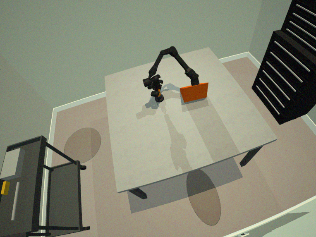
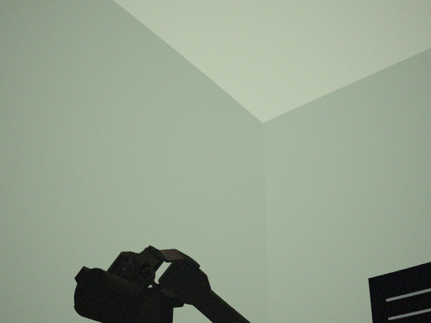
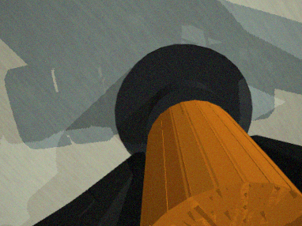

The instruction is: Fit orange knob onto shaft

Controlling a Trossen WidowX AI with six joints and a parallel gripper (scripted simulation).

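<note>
Now: the orange knob 3 cm above my gripper tip. Round my gripper tip: round black pedestal (4 cm below).
</note>
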